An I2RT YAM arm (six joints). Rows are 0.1 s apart.
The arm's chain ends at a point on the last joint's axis. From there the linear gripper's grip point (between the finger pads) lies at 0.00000 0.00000 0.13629 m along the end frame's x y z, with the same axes.
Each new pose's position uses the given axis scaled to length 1; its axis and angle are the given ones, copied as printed.
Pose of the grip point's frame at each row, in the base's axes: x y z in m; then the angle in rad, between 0 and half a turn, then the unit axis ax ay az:
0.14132 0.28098 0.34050 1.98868 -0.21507 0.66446 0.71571
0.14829 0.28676 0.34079 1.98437 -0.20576 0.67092 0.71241
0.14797 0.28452 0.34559 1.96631 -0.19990 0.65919 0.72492
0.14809 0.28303 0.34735 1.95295 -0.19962 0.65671 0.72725
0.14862 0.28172 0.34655 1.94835 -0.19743 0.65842 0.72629
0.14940 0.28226 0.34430 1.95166 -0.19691 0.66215 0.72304
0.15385 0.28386 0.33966 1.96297 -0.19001 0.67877 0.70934
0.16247 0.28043 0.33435 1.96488 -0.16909 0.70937 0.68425
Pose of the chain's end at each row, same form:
0.08805 0.16307 0.29767 1.98868 -0.21507 0.66446 0.71571
0.09257 0.16976 0.29859 1.98437 -0.20576 0.67092 0.71241
0.09242 0.16916 0.29888 1.96631 -0.19990 0.65919 0.72492
0.09221 0.16842 0.29921 1.95295 -0.19962 0.65671 0.72725
0.09195 0.16751 0.29840 1.94835 -0.19743 0.65842 0.72629
0.09224 0.16784 0.29723 1.95166 -0.19691 0.66215 0.72304
0.09375 0.16923 0.29696 1.96297 -0.19001 0.67877 0.70934
0.09502 0.16760 0.29837 1.96488 -0.16909 0.70937 0.68425

